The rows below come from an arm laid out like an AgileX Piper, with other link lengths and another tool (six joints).
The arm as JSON. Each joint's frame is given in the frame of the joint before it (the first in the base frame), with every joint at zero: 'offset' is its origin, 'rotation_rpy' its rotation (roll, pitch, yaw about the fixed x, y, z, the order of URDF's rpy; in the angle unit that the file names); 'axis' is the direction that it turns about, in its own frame. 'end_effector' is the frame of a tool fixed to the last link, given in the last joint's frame.
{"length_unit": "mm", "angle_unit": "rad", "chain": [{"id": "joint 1", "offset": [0.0, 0.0, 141.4], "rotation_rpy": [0.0, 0.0, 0.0], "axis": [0.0, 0.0, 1.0]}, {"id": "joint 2", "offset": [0.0, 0.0, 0.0], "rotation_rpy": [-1.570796, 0.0, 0.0], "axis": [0.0, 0.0, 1.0]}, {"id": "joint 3", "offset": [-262.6, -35.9, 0.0], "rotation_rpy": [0.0, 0.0, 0.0], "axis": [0.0, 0.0, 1.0]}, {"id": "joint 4", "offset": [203.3, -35.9, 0.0], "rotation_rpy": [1.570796, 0.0, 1.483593], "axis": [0.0, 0.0, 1.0]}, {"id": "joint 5", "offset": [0.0, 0.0, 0.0], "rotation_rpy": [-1.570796, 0.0, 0.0], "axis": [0.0, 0.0, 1.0]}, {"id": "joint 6", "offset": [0.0, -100.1, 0.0], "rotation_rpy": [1.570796, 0.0, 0.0], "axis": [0.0, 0.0, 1.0]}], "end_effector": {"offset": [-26.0, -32.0, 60.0], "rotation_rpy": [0.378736, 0.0, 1.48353]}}
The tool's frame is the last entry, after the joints.
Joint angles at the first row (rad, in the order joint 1, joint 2, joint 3, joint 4, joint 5, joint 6):
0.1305, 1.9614, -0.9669, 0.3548, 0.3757, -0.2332
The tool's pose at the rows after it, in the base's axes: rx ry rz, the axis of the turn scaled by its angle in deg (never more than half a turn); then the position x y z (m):
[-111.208 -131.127 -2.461 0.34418 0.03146 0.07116]
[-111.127 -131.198 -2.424 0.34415 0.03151 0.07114]
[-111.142 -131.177 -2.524 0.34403 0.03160 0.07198]
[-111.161 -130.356 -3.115 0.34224 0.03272 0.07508]
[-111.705 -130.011 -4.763 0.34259 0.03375 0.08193]
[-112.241 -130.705 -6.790 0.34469 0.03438 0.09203]
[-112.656 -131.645 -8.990 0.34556 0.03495 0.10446]
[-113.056 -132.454 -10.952 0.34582 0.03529 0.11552]
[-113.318 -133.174 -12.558 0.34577 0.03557 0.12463]
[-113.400 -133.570 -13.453 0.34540 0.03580 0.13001]
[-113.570 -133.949 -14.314 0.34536 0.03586 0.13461]
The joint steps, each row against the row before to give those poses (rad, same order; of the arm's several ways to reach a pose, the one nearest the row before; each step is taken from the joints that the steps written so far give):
0.0000, 0.0000, -0.0007, -0.0001, 0.0019, -0.0007
0.0000, 0.0000, 0.0000, 0.0001, 0.0004, -0.0013
0.0000, -0.0029, 0.0000, -0.0001, 0.0021, 0.0009
0.0000, -0.0130, 0.0010, 0.0129, 0.0154, 0.0000
0.0000, -0.0212, -0.0010, 0.0137, 0.0074, 0.0000
0.0000, -0.0274, -0.0041, 0.0034, 0.0036, 0.0000
0.0000, -0.0368, -0.0009, 0.0010, 0.0069, 0.0000
0.0000, -0.0331, 0.0000, 0.0000, 0.0055, 0.0012
0.0000, -0.0274, 0.0000, 0.0000, 0.0047, 0.0000
0.0000, -0.0166, -0.0001, 0.0000, 0.0046, 0.0000
0.0000, -0.0135, 0.0001, 0.0000, 0.0012, 0.0000

